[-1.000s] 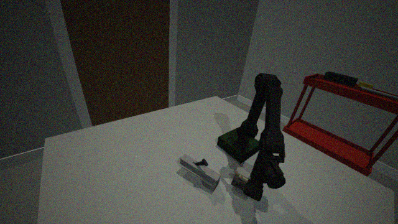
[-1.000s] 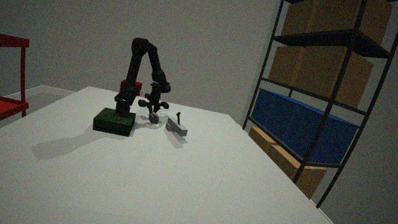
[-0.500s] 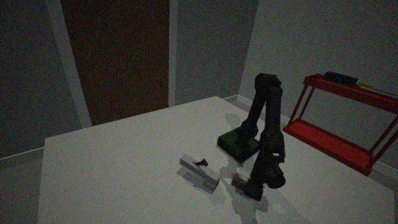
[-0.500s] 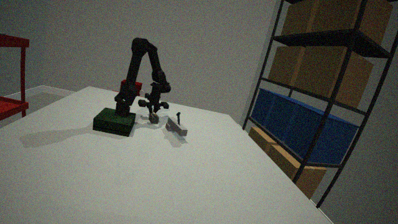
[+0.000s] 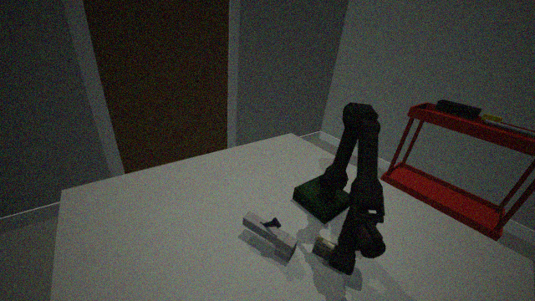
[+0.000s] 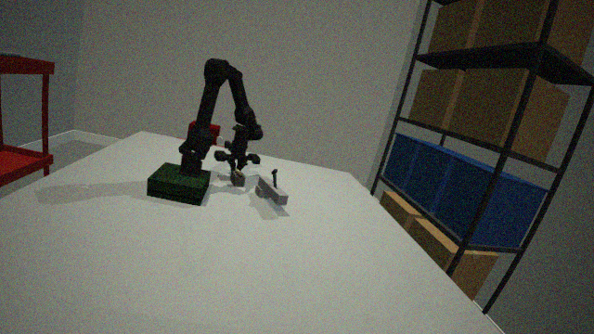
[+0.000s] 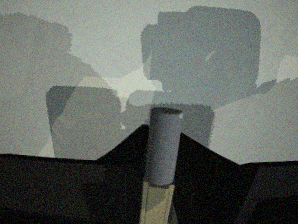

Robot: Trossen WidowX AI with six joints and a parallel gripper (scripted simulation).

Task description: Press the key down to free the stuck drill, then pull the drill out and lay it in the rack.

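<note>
Now: the drill 4 cm to the right of my gripper tip, 4 cm above it and 1 cm ahead of it. Round my gripper tip: small dark key: 18 cm to the right, 15 cm ahead, 9 cm above; then long grey block: 18 cm to the right, 14 cm ahead, 4 cm above.
</note>
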